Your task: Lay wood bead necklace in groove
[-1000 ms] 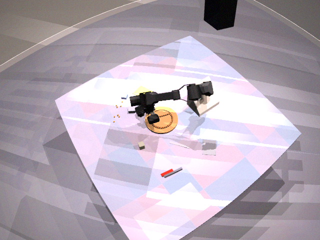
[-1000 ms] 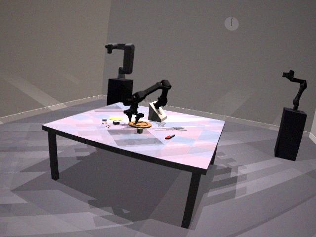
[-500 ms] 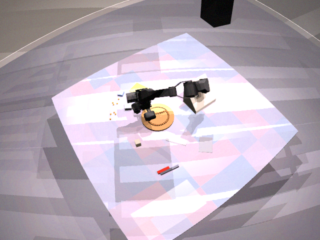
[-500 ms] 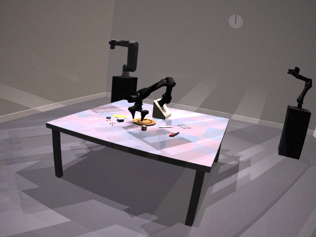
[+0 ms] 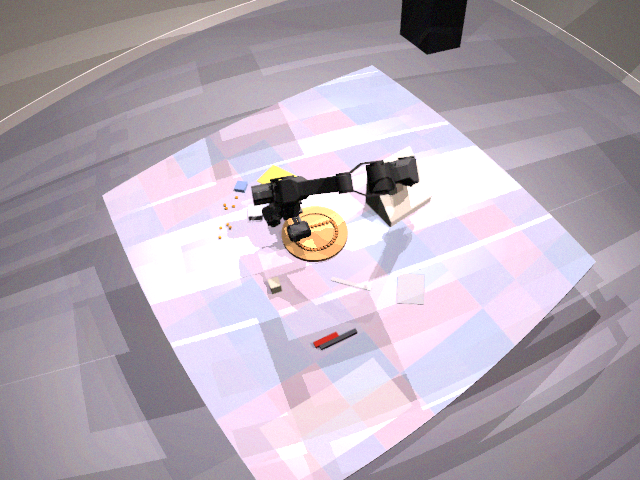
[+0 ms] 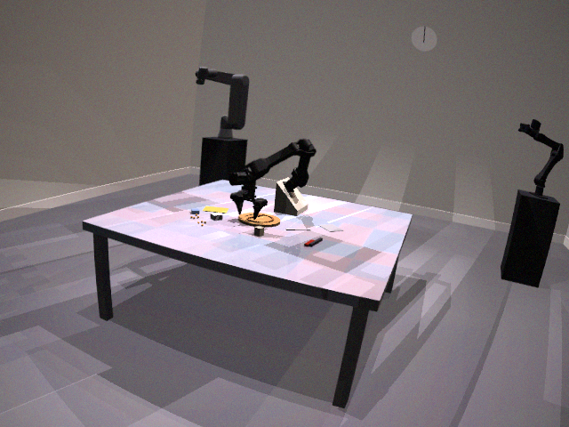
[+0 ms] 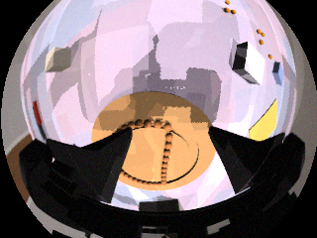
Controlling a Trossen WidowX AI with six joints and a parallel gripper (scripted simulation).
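The round bead board lies 5 cm behind my gripper tip, 3 cm to the left of it and 1 cm below it. The rest, counted from my gripper tip: cream cube (15 cm to the left, 13 cm ahead); then white block (12 cm to the right, 7 cm ahead, 1 cm below); then yellow sheet (22 cm to the right, 5 cm behind, 2 cm below).
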